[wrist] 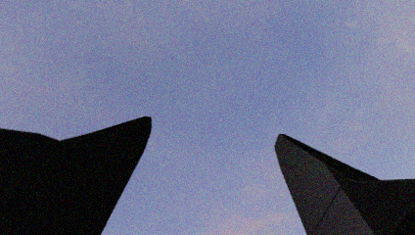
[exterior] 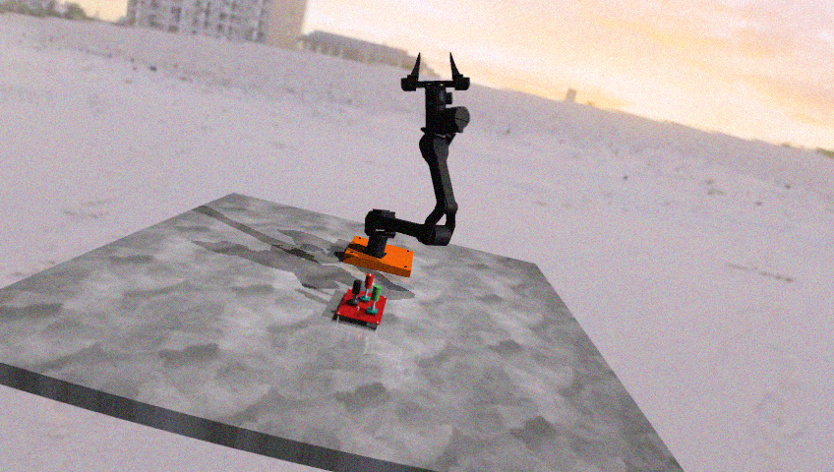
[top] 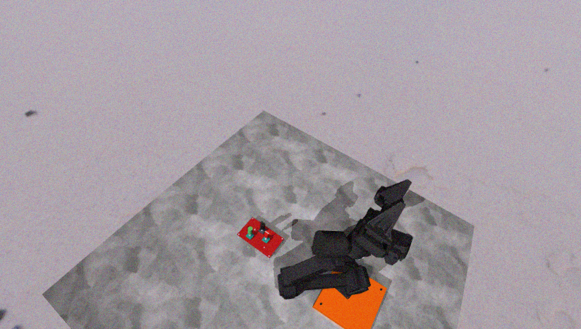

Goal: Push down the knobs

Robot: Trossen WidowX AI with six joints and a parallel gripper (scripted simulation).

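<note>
Now: the red knob 29 cm ahead of my gripper tip, 3 cm to the left of it and 58 cm below it. The rest, counted from my gripper tip: green knob: 34 cm ahead, 6 cm to the left, 58 cm below.
</note>
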